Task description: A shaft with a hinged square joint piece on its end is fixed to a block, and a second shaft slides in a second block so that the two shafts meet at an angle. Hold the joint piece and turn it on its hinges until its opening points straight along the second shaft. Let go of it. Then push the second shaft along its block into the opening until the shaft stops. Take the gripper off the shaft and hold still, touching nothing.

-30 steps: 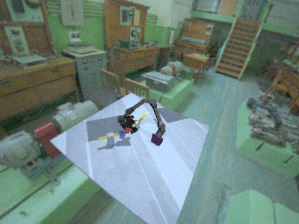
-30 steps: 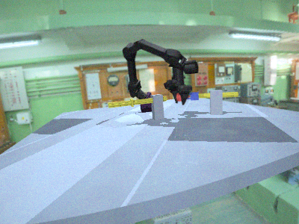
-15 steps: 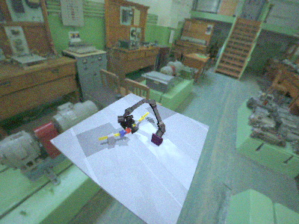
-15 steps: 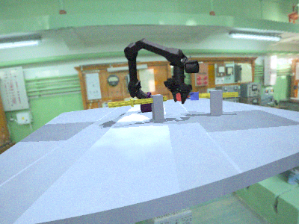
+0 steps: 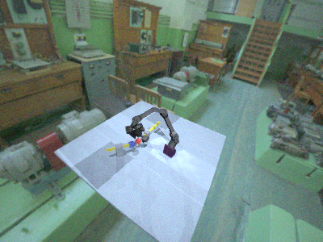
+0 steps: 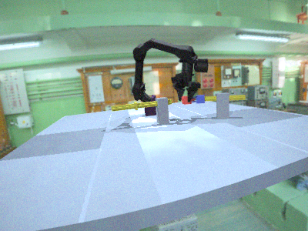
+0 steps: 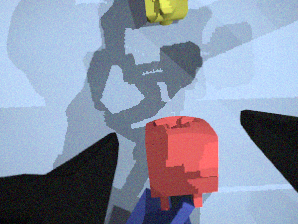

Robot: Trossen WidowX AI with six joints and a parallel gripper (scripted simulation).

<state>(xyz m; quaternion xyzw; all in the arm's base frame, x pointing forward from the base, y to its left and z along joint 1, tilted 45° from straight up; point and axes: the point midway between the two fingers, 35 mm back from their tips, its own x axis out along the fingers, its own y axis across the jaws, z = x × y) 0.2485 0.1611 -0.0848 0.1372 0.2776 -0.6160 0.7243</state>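
My gripper tip is now 2 cm to the right of the red joint piece and 1 cm below it.
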